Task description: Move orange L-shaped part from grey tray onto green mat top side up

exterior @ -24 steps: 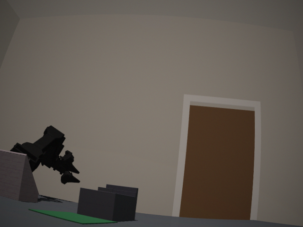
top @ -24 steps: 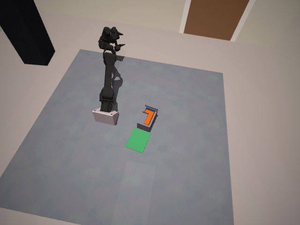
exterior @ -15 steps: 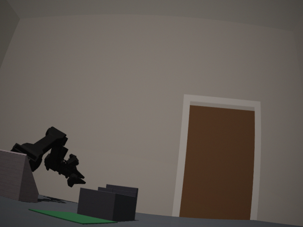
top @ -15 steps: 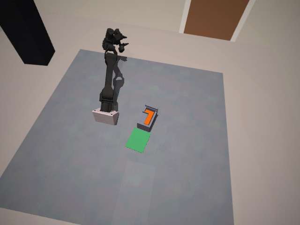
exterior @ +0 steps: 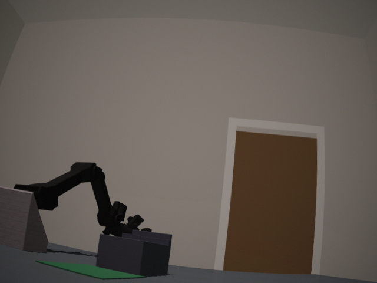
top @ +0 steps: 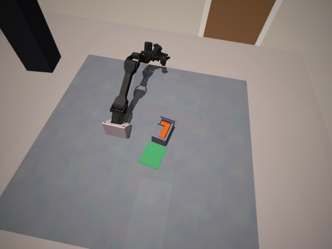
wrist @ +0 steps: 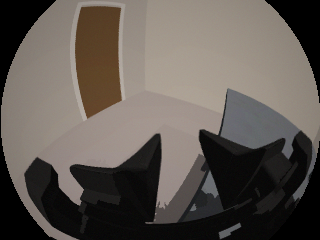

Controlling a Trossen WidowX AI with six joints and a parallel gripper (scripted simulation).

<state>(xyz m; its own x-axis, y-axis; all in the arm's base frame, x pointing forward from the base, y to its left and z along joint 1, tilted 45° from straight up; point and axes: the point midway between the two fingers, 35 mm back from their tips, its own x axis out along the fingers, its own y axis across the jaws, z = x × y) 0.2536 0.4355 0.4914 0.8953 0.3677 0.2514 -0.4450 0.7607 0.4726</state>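
The orange L-shaped part lies 670 mm to the right of my gripper tip and 20 mm below it. The rest, counted from my gripper tip: green mat 830 mm to the right, 90 mm below, 50 mm behind.
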